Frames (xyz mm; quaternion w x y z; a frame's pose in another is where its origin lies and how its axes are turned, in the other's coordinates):
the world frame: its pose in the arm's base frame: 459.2 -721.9 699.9 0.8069 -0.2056 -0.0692 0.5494
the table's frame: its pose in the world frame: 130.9 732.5 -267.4 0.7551 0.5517 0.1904 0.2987
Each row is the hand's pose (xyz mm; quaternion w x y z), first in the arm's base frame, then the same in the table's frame.
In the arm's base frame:
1: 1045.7 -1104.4 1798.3 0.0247 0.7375 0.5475 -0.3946
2: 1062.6 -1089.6 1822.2 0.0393 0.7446 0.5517 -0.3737
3: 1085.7 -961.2 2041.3 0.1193 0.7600 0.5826 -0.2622
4: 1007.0 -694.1 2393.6 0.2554 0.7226 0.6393 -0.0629
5: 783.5 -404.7 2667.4 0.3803 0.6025 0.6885 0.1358
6: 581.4 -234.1 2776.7 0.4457 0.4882 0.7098 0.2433
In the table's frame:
1: -1435.8 623.0 1371.0 0.1322 0.9600 -0.2464 0.0117
2: -1435.0 633.3 1402.1 0.1574 0.9547 -0.2520 0.0167
3: -1395.3 805.8 1585.7 0.2931 0.9186 -0.2634 0.0301
4: -1243.1 1157.5 1819.8 0.5216 0.8191 -0.2370 0.0282
5: -1003.5 1534.7 1914.7 0.7263 0.6695 -0.1557 -0.0041
6: -825.3 1757.3 1891.4 0.8253 0.5573 -0.0815 -0.0422

